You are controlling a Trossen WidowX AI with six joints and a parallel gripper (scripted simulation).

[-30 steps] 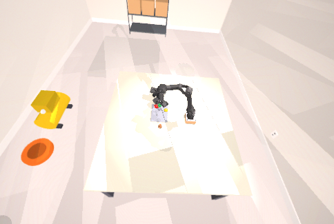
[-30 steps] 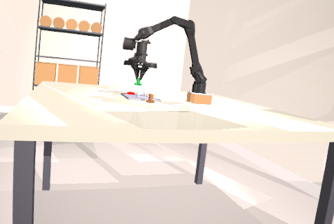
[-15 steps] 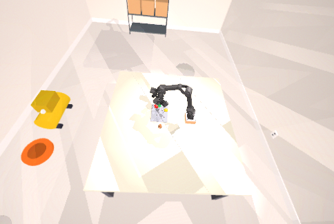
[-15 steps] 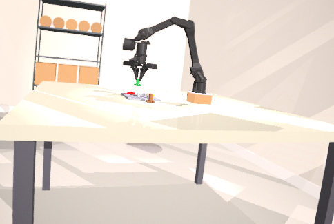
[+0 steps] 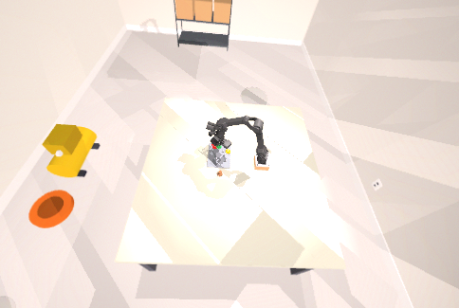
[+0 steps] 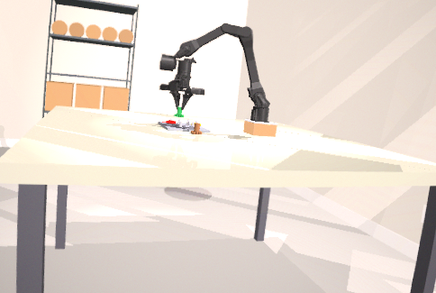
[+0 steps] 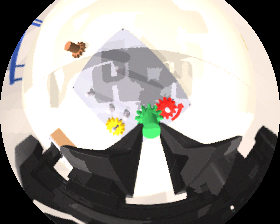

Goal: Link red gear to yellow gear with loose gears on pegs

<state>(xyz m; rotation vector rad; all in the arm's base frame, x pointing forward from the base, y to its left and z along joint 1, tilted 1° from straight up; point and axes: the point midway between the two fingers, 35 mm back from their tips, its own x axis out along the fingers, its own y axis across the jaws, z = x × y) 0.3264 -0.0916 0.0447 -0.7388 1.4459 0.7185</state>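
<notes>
The red gear is 50 mm below my gripper tip, 30 mm ahead of it and 20 mm to the right of it. From my gripper tip the other things lie so: yellow gear: 70 mm behind, 50 mm below, 10 mm to the left; brown gear: 210 mm to the left, 50 mm below, 30 mm behind; green gear: 10 mm below.
</notes>
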